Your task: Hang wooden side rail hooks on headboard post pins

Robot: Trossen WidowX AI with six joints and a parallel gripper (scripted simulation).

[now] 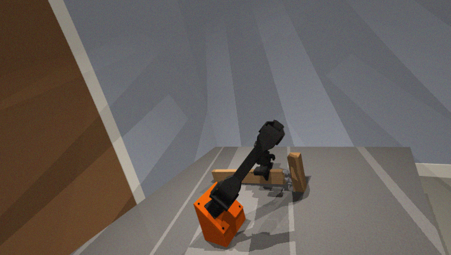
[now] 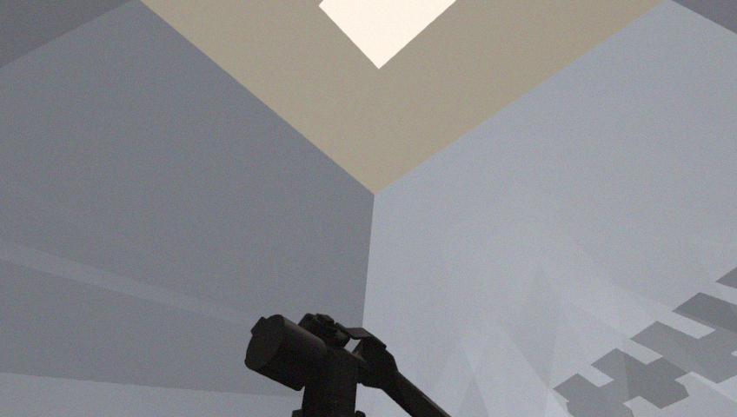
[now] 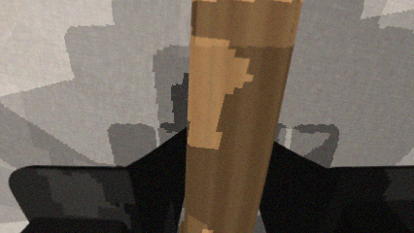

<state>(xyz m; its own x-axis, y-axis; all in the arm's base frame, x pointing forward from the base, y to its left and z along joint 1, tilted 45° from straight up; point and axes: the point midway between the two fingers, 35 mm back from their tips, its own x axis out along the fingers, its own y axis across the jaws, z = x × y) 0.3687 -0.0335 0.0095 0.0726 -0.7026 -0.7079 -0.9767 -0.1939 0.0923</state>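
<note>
The wooden headboard post is 2 cm ahead of my gripper tip, 15 cm to the right of it and 4 cm above it.
</note>
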